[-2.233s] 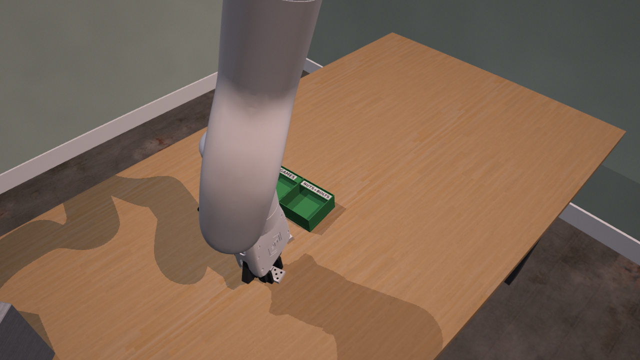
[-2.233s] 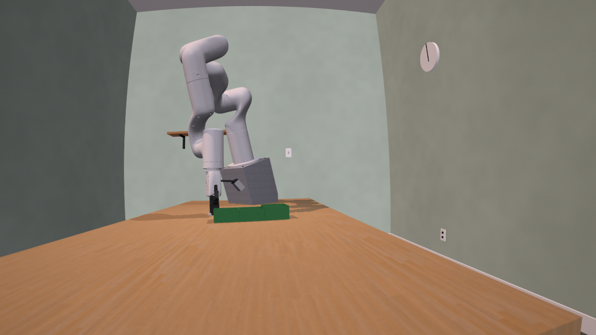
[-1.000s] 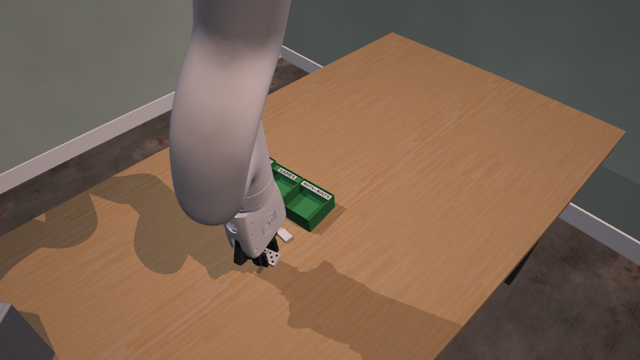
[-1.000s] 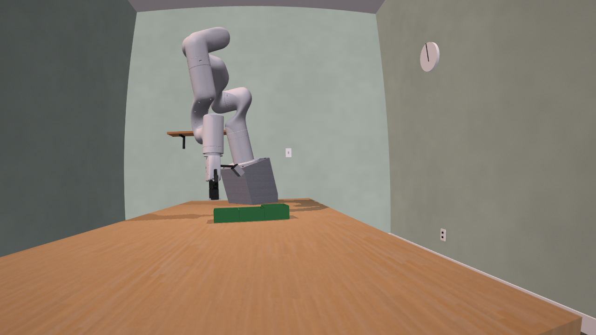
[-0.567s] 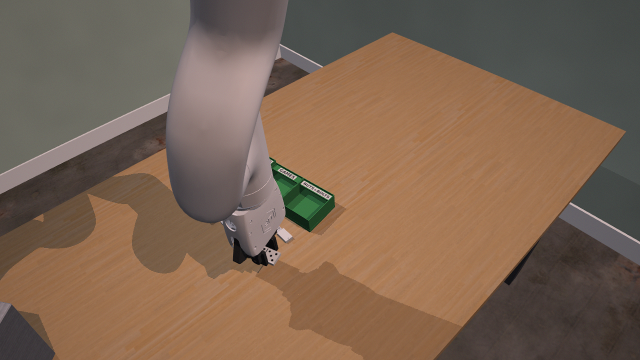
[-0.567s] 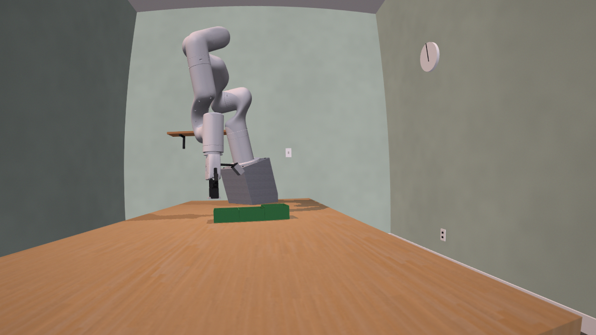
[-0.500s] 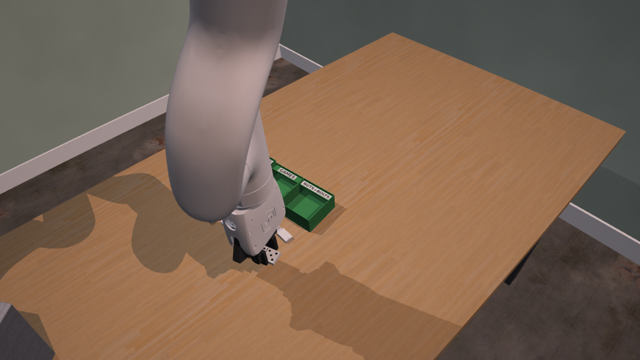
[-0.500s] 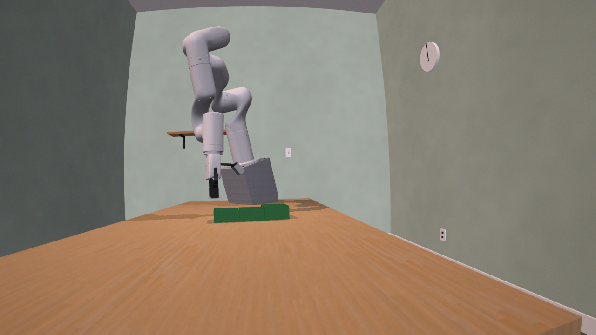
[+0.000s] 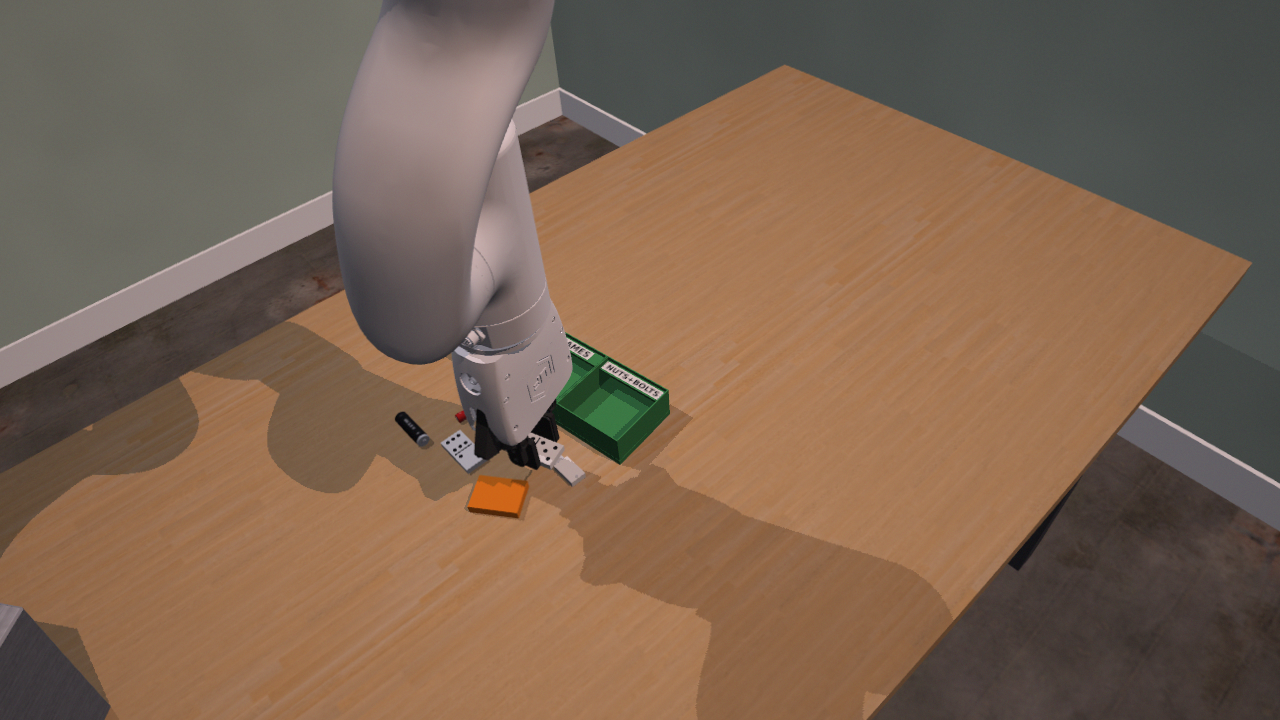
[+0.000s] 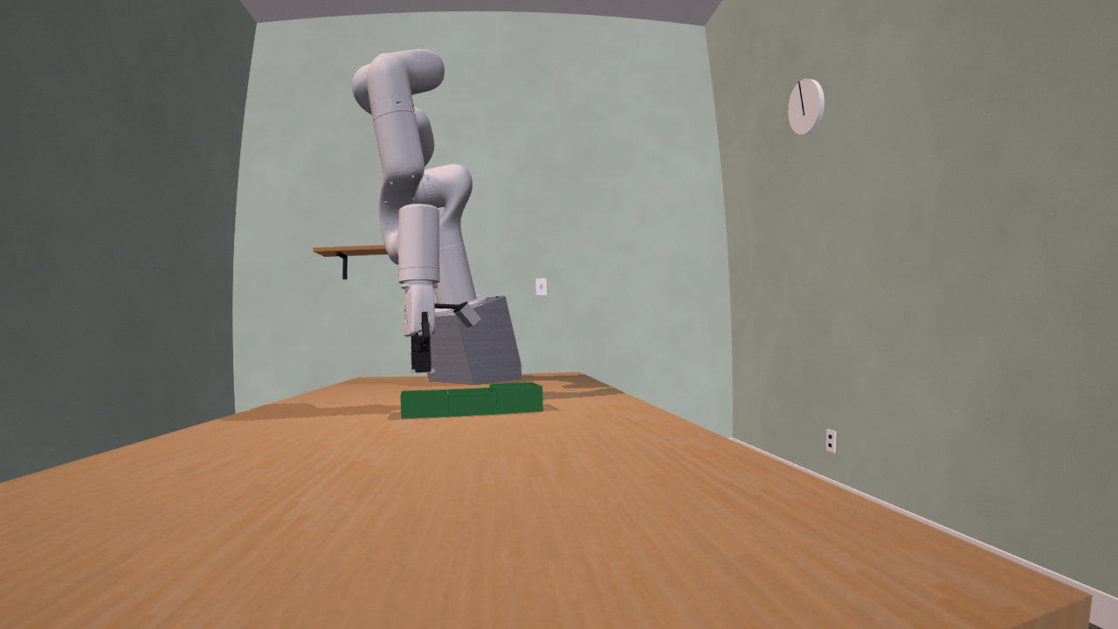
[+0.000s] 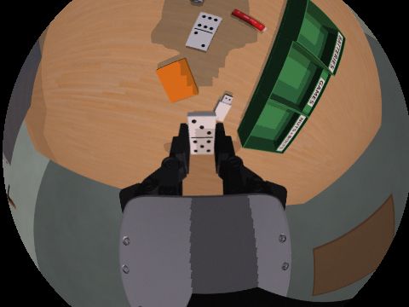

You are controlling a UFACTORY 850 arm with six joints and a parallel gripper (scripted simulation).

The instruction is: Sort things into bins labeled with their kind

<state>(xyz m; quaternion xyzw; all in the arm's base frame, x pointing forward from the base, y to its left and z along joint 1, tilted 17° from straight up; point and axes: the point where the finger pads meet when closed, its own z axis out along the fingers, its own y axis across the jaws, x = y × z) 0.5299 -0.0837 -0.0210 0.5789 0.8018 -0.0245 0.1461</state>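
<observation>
The green bin row lies 100 mm ahead of my hand, 100 mm to the left of it and 70 mm below it. Also, from my hand: orange flat block 40 mm behind, 30 mm to the left, 80 mm below; then red battery 20 mm ahead, 140 mm to the left, 80 mm below; then white USB stick 30 mm ahead, 90 mm below.
</observation>
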